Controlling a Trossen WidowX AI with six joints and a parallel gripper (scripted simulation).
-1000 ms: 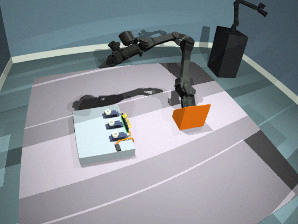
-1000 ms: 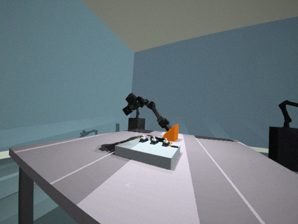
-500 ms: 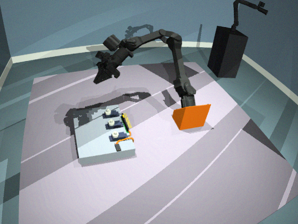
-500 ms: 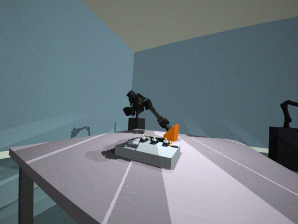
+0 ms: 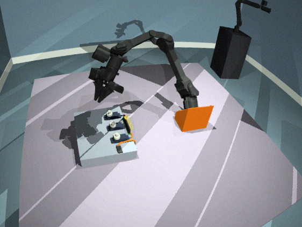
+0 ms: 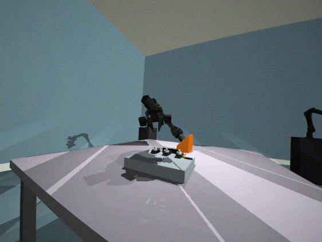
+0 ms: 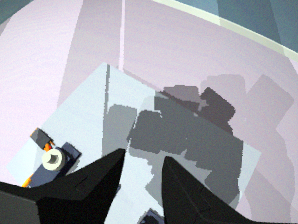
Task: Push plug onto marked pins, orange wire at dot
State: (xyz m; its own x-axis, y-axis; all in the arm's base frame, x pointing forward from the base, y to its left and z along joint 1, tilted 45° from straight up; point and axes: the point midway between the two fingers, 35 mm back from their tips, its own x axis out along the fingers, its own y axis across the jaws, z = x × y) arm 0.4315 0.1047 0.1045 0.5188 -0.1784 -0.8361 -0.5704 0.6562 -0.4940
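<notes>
Right now the yellow band is 130 mm behind my gripper tip, 10 mm to the right of it and 110 mm below it. Also, from my gripper tip: grey printed holder (30 mm ahead, 40 mm to the left, 150 mm below).
</notes>
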